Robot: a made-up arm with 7 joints.
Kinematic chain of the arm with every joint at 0, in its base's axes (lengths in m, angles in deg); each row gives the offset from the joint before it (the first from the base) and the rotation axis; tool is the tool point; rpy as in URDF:
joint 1: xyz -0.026 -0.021 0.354 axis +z
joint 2: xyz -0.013 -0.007 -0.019 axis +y
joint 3: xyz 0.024 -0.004 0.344 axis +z
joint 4: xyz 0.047 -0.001 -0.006 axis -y
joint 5: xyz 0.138 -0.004 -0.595 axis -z
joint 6: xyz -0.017 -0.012 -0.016 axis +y
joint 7: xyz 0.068 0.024 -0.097 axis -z
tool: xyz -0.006 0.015 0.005 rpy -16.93 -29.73 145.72
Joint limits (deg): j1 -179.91..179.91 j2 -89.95..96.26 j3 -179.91..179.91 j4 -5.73..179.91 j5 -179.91..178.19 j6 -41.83..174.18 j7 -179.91..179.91
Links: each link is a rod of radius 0.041 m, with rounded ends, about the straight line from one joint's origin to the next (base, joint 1, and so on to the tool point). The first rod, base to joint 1, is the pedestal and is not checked.
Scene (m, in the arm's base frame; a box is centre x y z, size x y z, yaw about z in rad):
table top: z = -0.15
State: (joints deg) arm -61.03 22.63 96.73 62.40 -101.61 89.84 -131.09
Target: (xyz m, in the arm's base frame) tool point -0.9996 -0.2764 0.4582
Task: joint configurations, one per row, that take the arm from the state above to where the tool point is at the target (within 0.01 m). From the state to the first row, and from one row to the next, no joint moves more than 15 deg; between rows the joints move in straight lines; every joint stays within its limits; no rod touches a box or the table.
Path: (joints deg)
1: -75.38 26.40 88.70 70.18 -102.80 88.64 -131.69
2: -89.74 30.18 80.66 77.95 -103.98 87.45 -132.28
3: -104.09 33.95 72.63 85.73 -105.17 86.25 -132.88
4: -118.45 37.73 64.60 93.51 -106.36 85.05 -133.48
5: -132.80 41.50 56.56 101.29 -107.55 83.86 -134.08
6: -147.15 45.27 48.53 109.06 -108.73 82.66 -134.67
7: -161.51 49.05 40.50 116.84 -109.92 81.46 -135.27
8: -175.86 52.82 32.46 124.62 -111.11 80.27 -135.87

